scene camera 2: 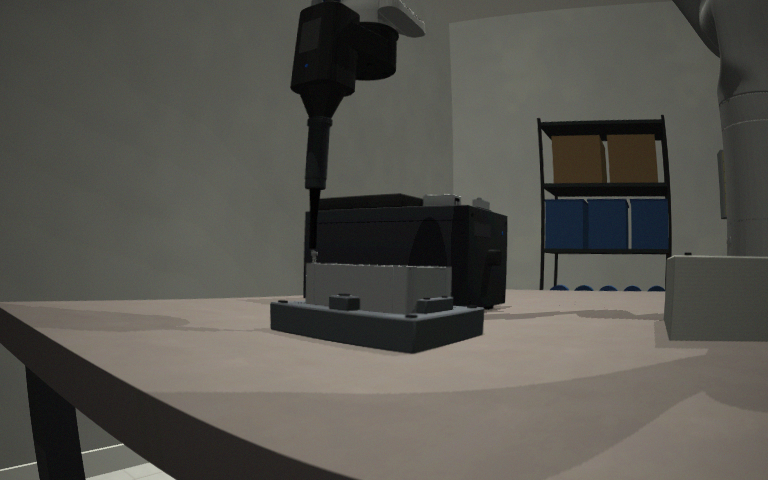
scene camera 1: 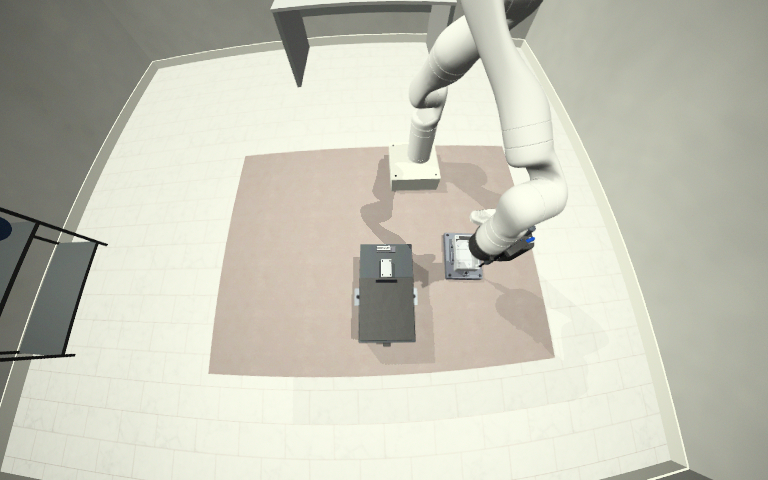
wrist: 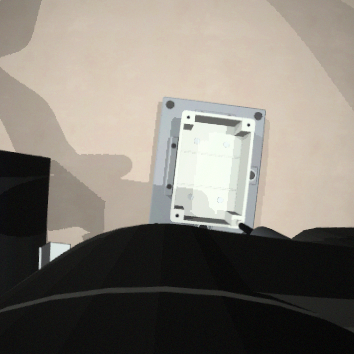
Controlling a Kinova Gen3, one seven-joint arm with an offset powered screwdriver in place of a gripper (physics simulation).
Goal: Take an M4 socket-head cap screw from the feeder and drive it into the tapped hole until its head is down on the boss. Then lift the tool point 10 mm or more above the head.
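My screwdriver (scene camera 1: 480, 264) (scene camera 2: 313, 246) (wrist: 242, 226) points down over one corner of an open white box (scene camera 1: 465, 253) (scene camera 2: 356, 283) (wrist: 249, 150). A small light cap screw (scene camera 2: 314, 256) sits at the bit's tip in scene camera 2, with its lower end at the box's top edge. How far it is in the tapped hole cannot be told, and the hole itself is hidden. The bit looks slightly tilted. The box sits on a grey fixture plate (scene camera 1: 448, 267) (scene camera 2: 351, 331) (wrist: 161, 180). The dark screw feeder (scene camera 1: 386, 311) (scene camera 2: 396, 240) (wrist: 22, 200) stands beside it.
The arm's pale base block (scene camera 1: 415, 183) (scene camera 2: 716, 300) stands on the table (scene camera 1: 283, 254) (scene camera 2: 226, 362). A shelf rack (scene camera 2: 606, 189) with brown and blue boxes is in the background. Dark clamps (scene camera 2: 344, 302) (wrist: 171, 167) sit against the box's sides.
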